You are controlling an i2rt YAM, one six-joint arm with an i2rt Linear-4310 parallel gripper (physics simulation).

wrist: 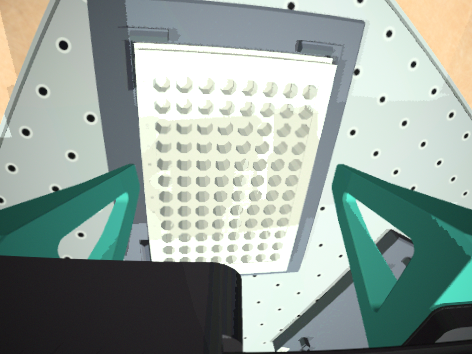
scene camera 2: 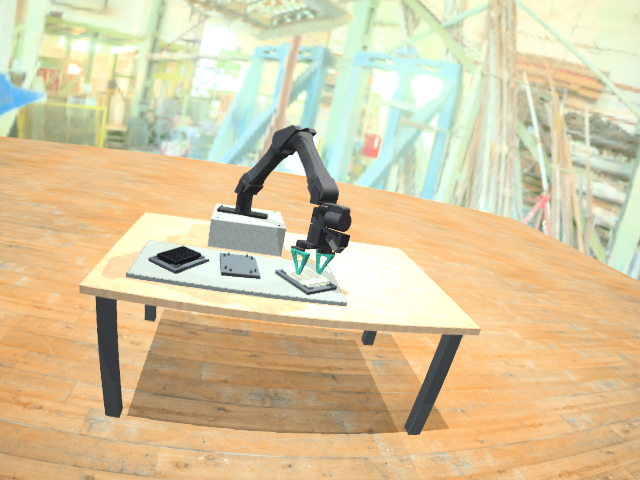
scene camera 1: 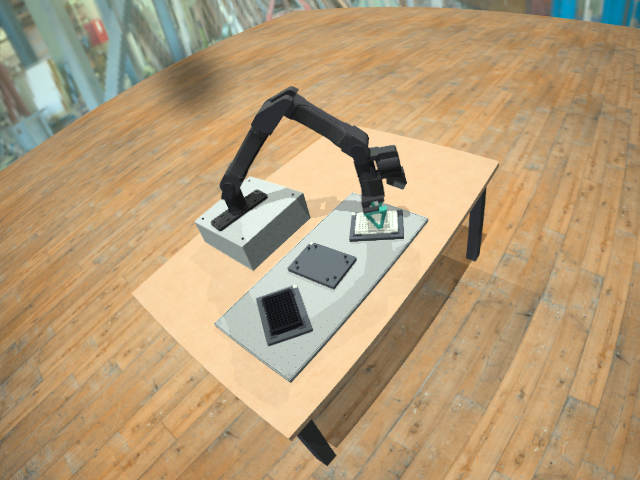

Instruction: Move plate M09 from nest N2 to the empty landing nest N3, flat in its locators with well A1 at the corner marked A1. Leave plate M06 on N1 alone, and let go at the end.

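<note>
A white well plate [scene camera 1: 361,225] [scene camera 2: 316,279] [wrist: 225,150] lies flat on a dark nest [scene camera 1: 377,238] [scene camera 2: 290,282] [wrist: 225,27] at one end of the board. My gripper [scene camera 1: 379,225] [scene camera 2: 310,272] [wrist: 235,175] is open above this plate, its teal fingers on either side of the long edges in the wrist view, not gripping it. The nest's near end is partly hidden in the wrist view. The middle nest [scene camera 1: 323,264] [scene camera 2: 239,264] [wrist: 340,320] is empty, with pegs near its corners. A black well plate [scene camera 1: 282,310] [scene camera 2: 178,254] sits on the far-end nest [scene camera 1: 292,334]. Plate and nest numbers are unreadable.
The nests stand on a perforated grey board [scene camera 1: 289,361] [scene camera 2: 139,268] [wrist: 30,165] on the wooden table [scene camera 1: 444,170] [scene camera 2: 403,294]. The arm's grey base block [scene camera 1: 276,232] [scene camera 2: 245,235] stands behind the board, near the middle nest.
</note>
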